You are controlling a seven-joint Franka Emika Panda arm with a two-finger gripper.
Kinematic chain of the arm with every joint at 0, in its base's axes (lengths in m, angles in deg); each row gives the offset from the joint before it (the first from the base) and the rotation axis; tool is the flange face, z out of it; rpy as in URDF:
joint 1: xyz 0 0 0.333 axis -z
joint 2: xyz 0 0 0 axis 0.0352 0.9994 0
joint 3: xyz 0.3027 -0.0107 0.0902 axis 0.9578 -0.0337 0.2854
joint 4: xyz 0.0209 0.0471 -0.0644 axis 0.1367 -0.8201 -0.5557
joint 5: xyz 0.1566 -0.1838 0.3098 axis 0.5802 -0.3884 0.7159
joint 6: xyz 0 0 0 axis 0.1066 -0.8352 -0.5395
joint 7: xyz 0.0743 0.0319 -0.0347 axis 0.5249 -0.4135 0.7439
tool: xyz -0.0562 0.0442 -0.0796 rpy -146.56 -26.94 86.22
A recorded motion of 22 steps. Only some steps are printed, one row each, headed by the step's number.
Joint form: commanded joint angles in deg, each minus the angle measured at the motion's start. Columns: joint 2, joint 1, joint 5, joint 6, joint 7, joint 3, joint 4.
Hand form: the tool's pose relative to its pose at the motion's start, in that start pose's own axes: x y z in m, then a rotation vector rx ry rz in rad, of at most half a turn. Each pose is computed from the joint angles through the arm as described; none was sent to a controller.
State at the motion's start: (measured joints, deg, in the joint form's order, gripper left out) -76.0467 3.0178 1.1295 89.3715 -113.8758 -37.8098 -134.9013
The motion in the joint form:
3: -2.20 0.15 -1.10 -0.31 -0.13 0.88 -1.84
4: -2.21 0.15 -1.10 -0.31 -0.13 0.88 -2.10
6: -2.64 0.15 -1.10 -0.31 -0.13 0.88 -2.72
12: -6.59 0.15 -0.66 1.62 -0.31 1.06 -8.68
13: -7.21 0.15 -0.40 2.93 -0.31 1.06 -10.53
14: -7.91 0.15 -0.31 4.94 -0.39 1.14 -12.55
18: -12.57 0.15 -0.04 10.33 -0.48 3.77 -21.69
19: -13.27 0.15 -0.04 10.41 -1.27 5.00 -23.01
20: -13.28 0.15 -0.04 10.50 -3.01 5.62 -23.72
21: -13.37 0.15 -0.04 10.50 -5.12 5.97 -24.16
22: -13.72 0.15 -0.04 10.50 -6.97 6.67 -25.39
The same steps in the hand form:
3: -0.0130 0.0034 -0.0051 -0.0147 0.0118 -0.0114
4: -0.0132 0.0035 -0.0030 -0.0172 0.0082 -0.0115
6: -0.0153 0.0050 -0.0019 -0.0190 0.0054 -0.0116
12: -0.0334 0.0151 0.0089 -0.0124 -0.0009 -0.0124
13: -0.0358 0.0160 0.0168 -0.0077 -0.0025 -0.0125
14: -0.0379 0.0162 0.0245 0.0007 0.0063 -0.0129
18: -0.0722 0.0103 0.0524 0.0067 0.0226 -0.0570
19: -0.0831 0.0047 0.0575 -0.0034 0.0189 -0.0639
20: -0.0877 0.0013 0.0632 -0.0120 0.0125 -0.0441
21: -0.0907 -0.0003 0.0661 -0.0170 0.0093 -0.0132
22: -0.0977 -0.0025 0.0736 -0.0298 0.0006 0.0073

